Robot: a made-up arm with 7 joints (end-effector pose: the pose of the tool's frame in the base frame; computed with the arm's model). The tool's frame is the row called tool. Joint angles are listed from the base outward.
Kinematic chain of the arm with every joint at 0, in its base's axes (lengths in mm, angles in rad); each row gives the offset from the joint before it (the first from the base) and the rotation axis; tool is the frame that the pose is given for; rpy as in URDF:
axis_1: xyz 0 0 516.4 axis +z
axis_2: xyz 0 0 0 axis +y
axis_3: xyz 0 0 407.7 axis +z
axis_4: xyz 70.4 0 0 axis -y
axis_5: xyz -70.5 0 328 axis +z
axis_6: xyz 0 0 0 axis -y
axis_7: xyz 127.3 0 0 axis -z
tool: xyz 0 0 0 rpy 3.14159 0 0
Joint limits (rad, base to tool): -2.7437..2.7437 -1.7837..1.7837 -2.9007..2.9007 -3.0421..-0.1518 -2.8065..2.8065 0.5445..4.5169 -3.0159..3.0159
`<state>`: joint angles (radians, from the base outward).
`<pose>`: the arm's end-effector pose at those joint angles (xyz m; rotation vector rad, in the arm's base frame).
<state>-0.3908 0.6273 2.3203 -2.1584 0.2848 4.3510 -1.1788</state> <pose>0.1489 0.1913 0.9468 -0.8461 -0.6042 -1.9766</pose>
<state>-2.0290 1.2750 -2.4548 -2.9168 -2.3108 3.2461 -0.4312</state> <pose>-0.1729 -0.0064 0.5814 -1.2823 1.3379 0.7226</pose>
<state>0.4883 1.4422 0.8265 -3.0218 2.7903 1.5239 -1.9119</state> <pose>-0.0853 0.1231 0.3788 -1.8920 0.7127 0.8230</pose>
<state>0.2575 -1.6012 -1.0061 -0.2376 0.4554 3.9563 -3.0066</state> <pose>-0.6467 -0.1750 0.4534 0.5645 -2.0947 -0.3270</pose>
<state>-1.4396 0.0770 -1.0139 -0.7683 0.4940 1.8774 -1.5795</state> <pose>-0.2412 -0.2421 1.3060 1.8898 -0.6939 -0.0509</pose>
